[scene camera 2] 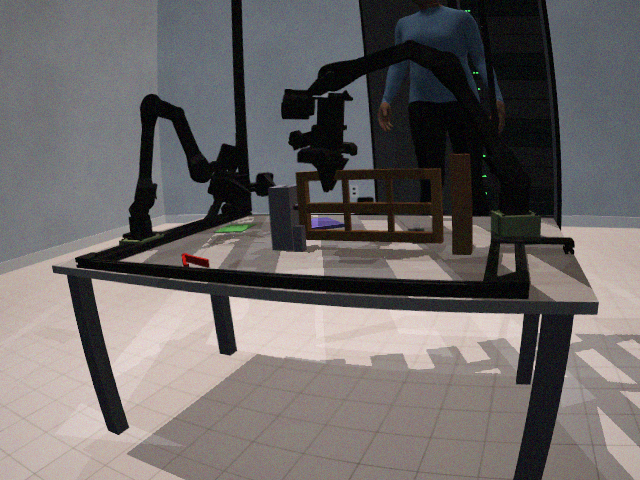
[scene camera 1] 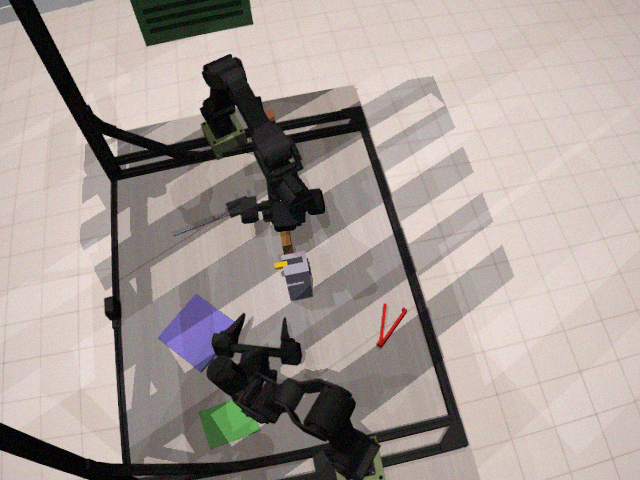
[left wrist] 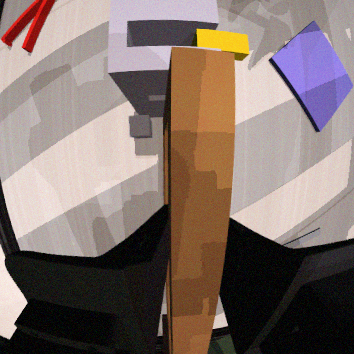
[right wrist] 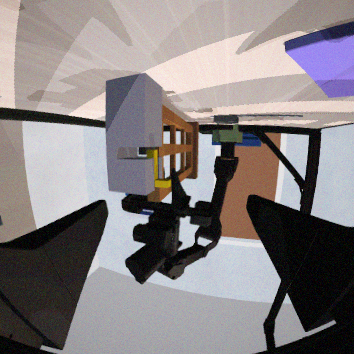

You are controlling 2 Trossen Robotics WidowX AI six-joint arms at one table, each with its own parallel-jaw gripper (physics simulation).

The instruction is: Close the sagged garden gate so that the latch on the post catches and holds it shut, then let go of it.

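Places are measured from the left arm's base along level axes (x ahead, y left, z up), in metres.
Pixels of known places: left gripper, fingertip midpoint: (scene camera 2: 328,191) (right wrist: 167,167); right gripper, fingertip midpoint: (scene camera 2: 264,192) (scene camera 1: 264,316) (right wrist: 178,204); left arm's base, link origin: (scene camera 2: 515,212) (scene camera 1: 222,127) (right wrist: 227,141); right arm's base, link origin: (scene camera 2: 141,237) (scene camera 1: 357,462).
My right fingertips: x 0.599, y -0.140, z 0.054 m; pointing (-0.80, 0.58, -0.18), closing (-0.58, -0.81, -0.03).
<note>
Ahead of a thing's pixels: the offset from my right fingertips to its top centre. "pt": to the spot under its first point.
The brown gate {dx -0.228, dy +0.159, dz +0.052 m} (scene camera 1: 286,241) (scene camera 2: 367,208) (left wrist: 202,150) stands upright, its free end close against the grey latch post (scene camera 1: 305,284) (scene camera 2: 281,219) (left wrist: 117,45) (right wrist: 132,115). The brown hinge post {pt dx -0.446, dy +0.247, dz -0.017 m} (scene camera 2: 461,204) stands at the gate's other end. The yellow latch {dx -0.087, dy +0.085, dz +0.018 m} (scene camera 1: 280,265) (left wrist: 222,41) (right wrist: 162,183) sticks out beside the latch post at the gate's end; whether it has caught is unclear. My left gripper (scene camera 2: 327,187) (left wrist: 185,210) is shut on the gate's top rail near the free end. My right gripper (scene camera 1: 263,316) is open and empty, apart from the latch post.
A purple square {pt dx -0.111, dy -0.162, dz -0.109 m} (scene camera 1: 191,325) (left wrist: 315,75) lies beside my right gripper, and a green one {dx +0.143, dy -0.177, dz -0.115 m} (scene camera 1: 232,423) (scene camera 2: 233,227) lies near its arm. A red V-shaped piece {pt dx +0.139, dy +0.219, dz -0.101 m} (scene camera 1: 381,338) (left wrist: 30,25) lies toward the right table edge in scene camera 1. A black frame borders the table.
</note>
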